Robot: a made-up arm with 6 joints. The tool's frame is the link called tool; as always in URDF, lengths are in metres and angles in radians.
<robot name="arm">
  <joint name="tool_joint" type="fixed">
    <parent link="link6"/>
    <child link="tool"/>
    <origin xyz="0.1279 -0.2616 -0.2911" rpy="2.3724 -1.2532 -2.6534"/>
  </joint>
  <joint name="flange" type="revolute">
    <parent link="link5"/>
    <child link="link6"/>
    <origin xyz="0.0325 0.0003 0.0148" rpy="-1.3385 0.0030 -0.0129"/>
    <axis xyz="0 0 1"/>
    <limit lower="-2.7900" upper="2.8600"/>
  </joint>
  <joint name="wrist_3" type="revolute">
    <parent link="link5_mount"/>
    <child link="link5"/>
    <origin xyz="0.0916 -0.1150 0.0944" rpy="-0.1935 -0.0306 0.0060"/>
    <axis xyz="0 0 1"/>
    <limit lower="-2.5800" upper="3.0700"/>
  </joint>
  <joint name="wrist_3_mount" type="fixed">
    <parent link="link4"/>
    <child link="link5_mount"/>
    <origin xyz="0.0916 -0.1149 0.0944"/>
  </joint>
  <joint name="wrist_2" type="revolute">
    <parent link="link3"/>
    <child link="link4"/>
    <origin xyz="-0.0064 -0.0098 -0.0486" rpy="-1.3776 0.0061 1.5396"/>
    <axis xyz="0 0 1"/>
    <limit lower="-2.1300" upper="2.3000"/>
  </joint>
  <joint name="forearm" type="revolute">
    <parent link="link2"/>
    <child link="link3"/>
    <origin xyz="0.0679 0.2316 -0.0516" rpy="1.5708 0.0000 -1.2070"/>
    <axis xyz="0 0 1"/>
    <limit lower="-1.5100" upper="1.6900"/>
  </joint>
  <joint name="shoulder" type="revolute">
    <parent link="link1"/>
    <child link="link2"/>
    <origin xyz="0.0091 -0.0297 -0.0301" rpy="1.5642 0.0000 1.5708"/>
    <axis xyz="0 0 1"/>
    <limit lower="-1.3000" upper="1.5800"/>
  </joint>
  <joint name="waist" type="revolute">
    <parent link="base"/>
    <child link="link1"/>
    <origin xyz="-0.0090 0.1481 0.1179" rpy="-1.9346 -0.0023 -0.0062"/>
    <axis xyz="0 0 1"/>
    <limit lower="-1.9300" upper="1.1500"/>
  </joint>
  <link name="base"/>
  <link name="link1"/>
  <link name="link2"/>
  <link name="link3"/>
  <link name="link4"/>
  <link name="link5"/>
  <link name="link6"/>
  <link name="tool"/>
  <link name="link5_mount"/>
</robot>
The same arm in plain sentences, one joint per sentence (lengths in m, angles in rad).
The arm has six revolute joints in a row. What follows holds with every joint at zero, and every direction is one of the base frame's. Joint 1 is mounted 0.0090 m along -x and 0.1481 m along +y and 0.1179 m along +z from the base frame's origin and rotates about the direction (0.0066, 0.934534, -0.355813), from -1.9300 to 1.1500 rad. Joint 2 is mounted 0.0089 m along +x and 0.0176 m along -y and 0.0385 m along +z from joint 1 and rotates about the direction (1, 0, -0.0001), from -1.3000 to 1.5800 rad. Joint 3 is mounted 0.0516 m along -x and 0.1923 m along +y and 0.1459 m along -z from joint 2 and rotates about +z, from -1.5100 to 1.6900 rad. Joint 4 is mounted 0.0098 m along -x and 0.0064 m along +y and 0.0486 m along -z from joint 3 and rotates about the direction (0.031799, 0.98088, 0.191996), from -2.1300 to 2.3000 rad. Joint 5 is mounted 0.1891 m along +x and 0.1353 m along +y and 0.2607 m along +z from joint 4 and rotates about +y, from -2.5800 to 3.0700 rad. Joint 6 is mounted 0.0325 m along +x and 0.0148 m along +y and 0.0005 m along -z from joint 5 and rotates about the direction (0.0073, 0.230204, -0.973115), from -2.7900 to 2.8600 rad. The tool frame, which is the frame that the pose is given for, is mounted 0.1262 m along +x and 0.1872 m along +y and 0.3444 m along +z from joint 6; its axes are the base frame's turned by roll -1.2449, pitch 1.1031 and yaw 2.2092 rad (as in URDF: about the fixed x, then y, then z).
